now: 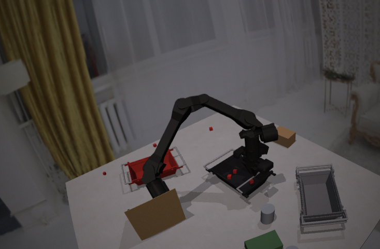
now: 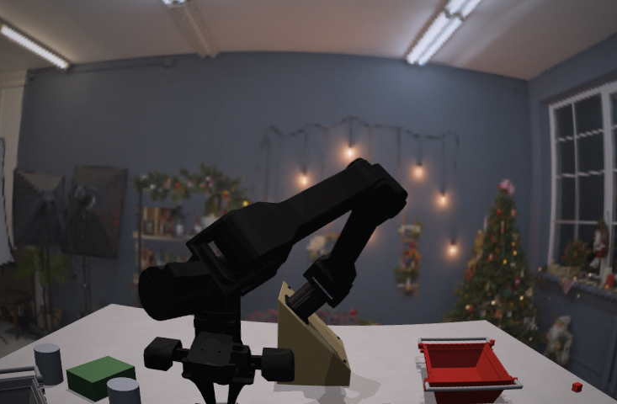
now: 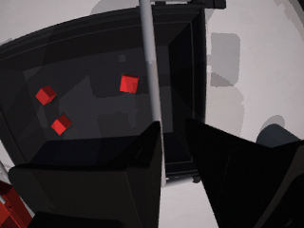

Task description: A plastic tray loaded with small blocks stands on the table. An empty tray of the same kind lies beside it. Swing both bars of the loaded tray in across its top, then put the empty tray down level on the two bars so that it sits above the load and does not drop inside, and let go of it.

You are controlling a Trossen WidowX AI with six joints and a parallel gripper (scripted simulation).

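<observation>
My gripper tip is now 260 mm past the red tray, 460 mm to the right of it and 40 mm above it. Round my gripper tip: tan box: 380 mm ahead, 120 mm to the left, 60 mm below; then green block: 210 mm behind, 270 mm to the right, 70 mm below.
</observation>
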